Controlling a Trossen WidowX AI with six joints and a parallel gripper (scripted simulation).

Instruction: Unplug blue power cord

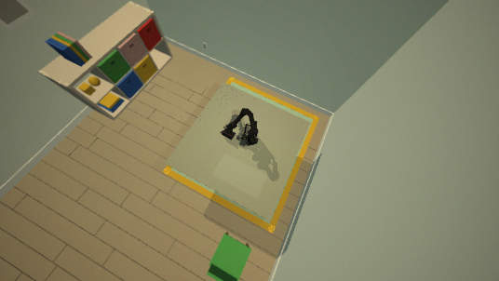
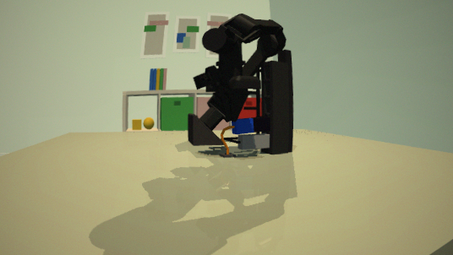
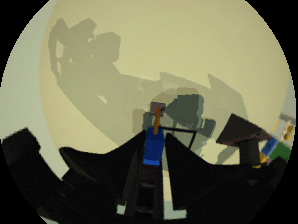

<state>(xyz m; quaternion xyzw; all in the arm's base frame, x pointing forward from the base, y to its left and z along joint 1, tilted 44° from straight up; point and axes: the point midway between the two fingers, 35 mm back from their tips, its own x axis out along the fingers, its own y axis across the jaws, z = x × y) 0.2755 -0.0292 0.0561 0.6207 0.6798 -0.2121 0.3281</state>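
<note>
My gripper tip is 10 mm past the blue plug and 50 mm to the right of it.
</note>
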